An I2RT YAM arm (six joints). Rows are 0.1 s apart.
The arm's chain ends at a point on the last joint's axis. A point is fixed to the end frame.
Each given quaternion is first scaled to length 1.
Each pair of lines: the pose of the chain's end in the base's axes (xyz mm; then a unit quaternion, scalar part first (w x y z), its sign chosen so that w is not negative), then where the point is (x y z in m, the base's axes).
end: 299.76, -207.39, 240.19, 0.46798, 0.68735, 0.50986, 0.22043
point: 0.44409 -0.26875 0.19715
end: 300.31, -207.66, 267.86, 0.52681, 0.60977, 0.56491, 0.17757
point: 0.44930 -0.26431 0.23558
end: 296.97, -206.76, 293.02, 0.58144, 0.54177, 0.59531, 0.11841
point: 0.44730 -0.26453 0.27041
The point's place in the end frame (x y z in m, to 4 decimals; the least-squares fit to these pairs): 0.0071 0.0366 0.1583
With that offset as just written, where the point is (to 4 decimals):
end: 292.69, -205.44, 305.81, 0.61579, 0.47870, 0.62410, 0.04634
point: 0.4427 -0.2653 0.2868
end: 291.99, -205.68, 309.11, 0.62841, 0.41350, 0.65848, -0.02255
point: 0.4420 -0.2649 0.2879
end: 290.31, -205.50, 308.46, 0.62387, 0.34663, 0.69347, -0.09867
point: 0.4387 -0.2660 0.2807
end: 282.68, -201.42, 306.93, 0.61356, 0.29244, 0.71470, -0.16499
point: 0.4284 -0.2657 0.2740
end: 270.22, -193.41, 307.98, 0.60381, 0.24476, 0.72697, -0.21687
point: 0.4139 -0.2607 0.2723
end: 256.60, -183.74, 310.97, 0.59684, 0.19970, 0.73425, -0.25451
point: 0.3996 -0.2518 0.2741
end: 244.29, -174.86, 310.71, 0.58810, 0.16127, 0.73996, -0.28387
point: 0.3867 -0.2433 0.2722
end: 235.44, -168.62, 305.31, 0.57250, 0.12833, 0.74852, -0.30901
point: 0.3763 -0.2379 0.2628
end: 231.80, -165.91, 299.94, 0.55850, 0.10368, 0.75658, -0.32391
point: 0.3714 -0.2352 0.2534
